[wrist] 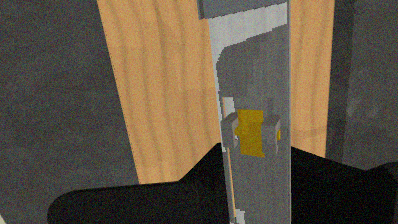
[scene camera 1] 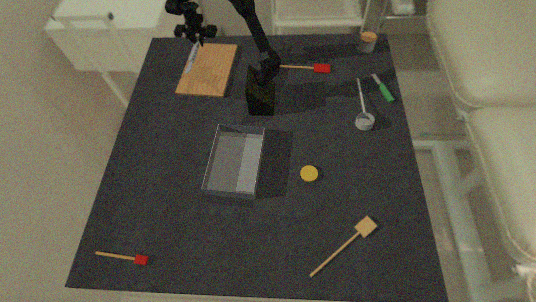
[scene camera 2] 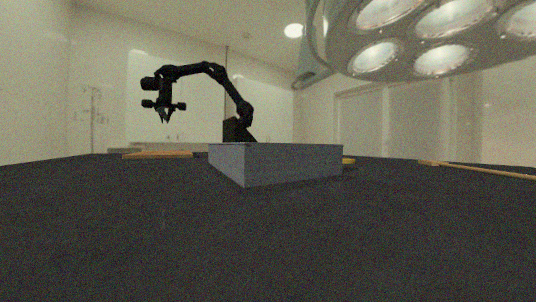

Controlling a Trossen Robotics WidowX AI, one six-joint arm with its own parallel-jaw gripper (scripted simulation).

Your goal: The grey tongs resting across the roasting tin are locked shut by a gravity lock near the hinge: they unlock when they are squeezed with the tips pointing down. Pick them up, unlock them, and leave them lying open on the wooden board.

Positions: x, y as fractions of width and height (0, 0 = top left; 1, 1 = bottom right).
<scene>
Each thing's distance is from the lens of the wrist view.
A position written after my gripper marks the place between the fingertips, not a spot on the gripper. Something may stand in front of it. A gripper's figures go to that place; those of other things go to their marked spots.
my gripper (wrist: 0.61, 0.67): 0.11 m
yellow lock piece (wrist: 0.63, 0.58): 0.07 m
wooden board (wrist: 0.41, 0.29): 0.24 m
The marked spots on the wooden board and the yellow lock piece are 0.18 m apart.
</scene>
